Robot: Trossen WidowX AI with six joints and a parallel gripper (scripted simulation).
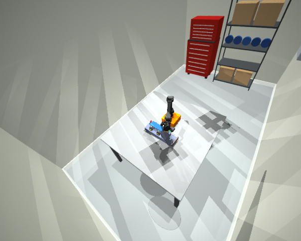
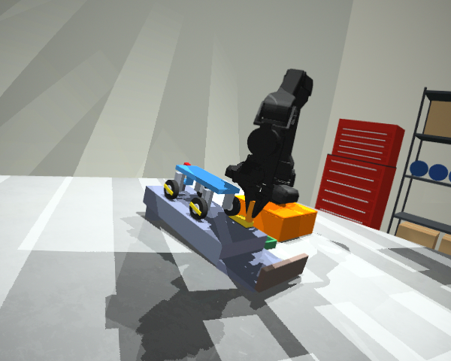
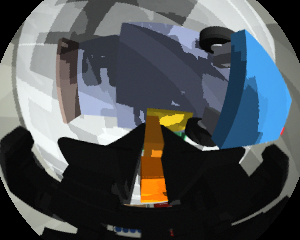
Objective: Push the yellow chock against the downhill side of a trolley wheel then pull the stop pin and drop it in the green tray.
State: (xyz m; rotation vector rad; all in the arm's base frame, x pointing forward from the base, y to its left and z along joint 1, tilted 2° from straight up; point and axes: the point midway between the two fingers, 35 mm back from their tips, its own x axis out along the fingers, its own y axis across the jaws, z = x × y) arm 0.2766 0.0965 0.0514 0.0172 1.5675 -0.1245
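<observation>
Now: gripper tip 2 cm to the left of the yellow chock and 1 cm above it. Also, from my gripper tip: grey-blue ramp (12 cm to the right, 4 cm below, 4 cm ahead); brown stop board (15 cm to the left, 7 cm ahead, 6 cm below); trolley (13 cm to the right, 4 cm ahead, 2 cm above).
</observation>
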